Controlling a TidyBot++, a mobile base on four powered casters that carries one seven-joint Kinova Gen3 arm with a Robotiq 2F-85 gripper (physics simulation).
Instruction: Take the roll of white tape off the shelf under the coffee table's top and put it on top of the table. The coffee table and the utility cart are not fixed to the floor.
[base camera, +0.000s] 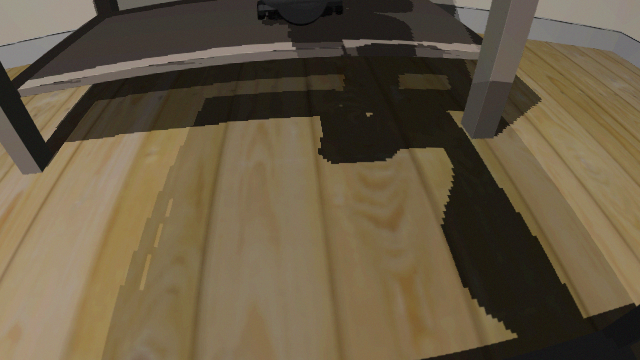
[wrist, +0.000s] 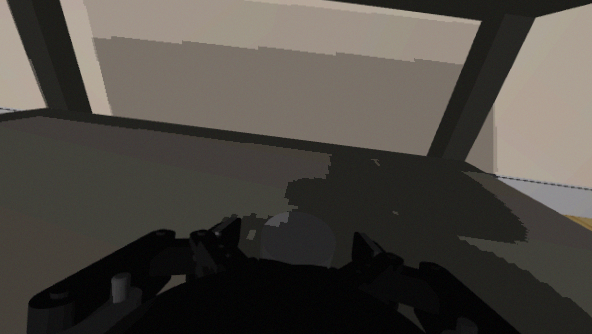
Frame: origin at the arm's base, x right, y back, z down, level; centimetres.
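Seen in the pictures: gripper, fingertip midpoint: (wrist: 295, 237).
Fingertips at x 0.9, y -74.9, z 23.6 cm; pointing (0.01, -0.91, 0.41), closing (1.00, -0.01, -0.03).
Observation:
A point is followed by its place in that frame.
The roll of tape (wrist: 298, 241) {x 1.0, y -73.2, z 22.2 cm} stands on the coffee table's lower shelf (wrist: 150, 185) {x -14.8, y -80.1, z 24.6 cm} (base camera: 165, 37) {x -24.3, y -70.9, z 24.6 cm}, grey in the shadow. In the wrist view its lower part is hidden behind the gripper's body. My gripper (wrist: 295, 237) {x 0.9, y -74.9, z 23.6 cm} is open, with one finger to the left of the roll and one to the right, and a gap shows on each side. I cannot tell how deep the roll sits between the fingertips. In the base camera view, the dark underside of the gripper (base camera: 300, 10) {x 0.9, y -74.9, z 23.6 cm} shows at the top edge, over the shelf; the roll does not show there.
The table's front legs (base camera: 492, 75) {x 30.8, y -54.5, z 26.6 cm} (base camera: 22, 130) {x -49.4, y -53.8, z 30.9 cm} stand on the wooden floor at the right and left. Its rear legs (wrist: 482, 85) {x 30.7, y -104.5, z 10.2 cm} (wrist: 55, 55) {x -50.8, y -103.4, z 14.1 cm} rise from the shelf's far corners. The underside of the table top (wrist: 450, 6) {x 20.5, y -104.6, z -0.4 cm} is close overhead. A wall (wrist: 280, 95) {x -7.5, y -117.0, z 17.7 cm} stands behind the table.

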